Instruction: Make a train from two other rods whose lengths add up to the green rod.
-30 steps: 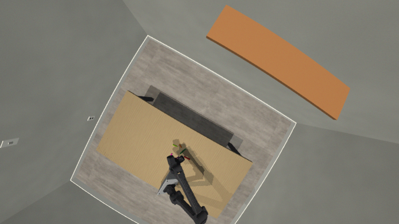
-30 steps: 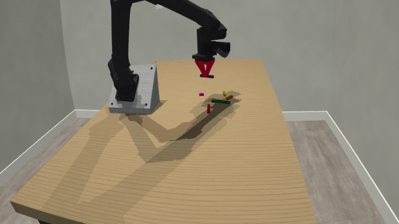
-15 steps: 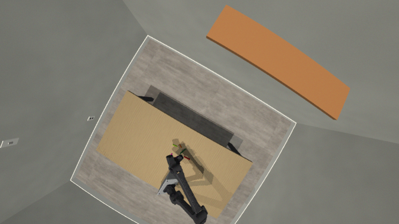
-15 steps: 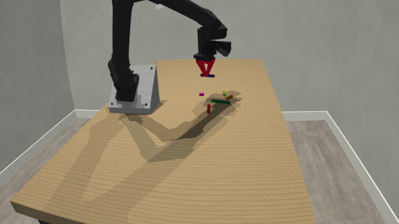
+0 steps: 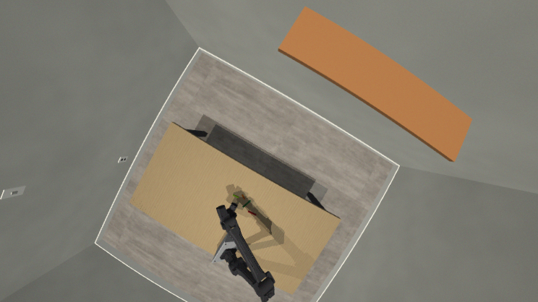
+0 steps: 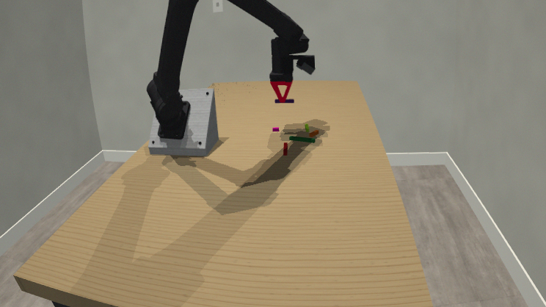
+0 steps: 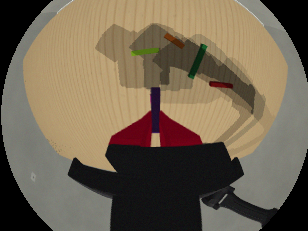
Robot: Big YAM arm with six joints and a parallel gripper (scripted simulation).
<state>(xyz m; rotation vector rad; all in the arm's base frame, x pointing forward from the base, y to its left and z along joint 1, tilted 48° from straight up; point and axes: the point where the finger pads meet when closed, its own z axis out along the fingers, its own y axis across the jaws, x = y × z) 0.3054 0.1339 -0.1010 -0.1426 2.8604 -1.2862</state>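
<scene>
Now: hand 10 cm above the magenta rod and 3 cm past it. From my hand the other things lie so: orange rod: 10 cm below, 10 cm ahead, 3 cm to the right; then lime rod: 10 cm below, 7 cm ahead, 2 cm to the left; then purple rod: 1 cm below, 1 cm ahead.
</scene>
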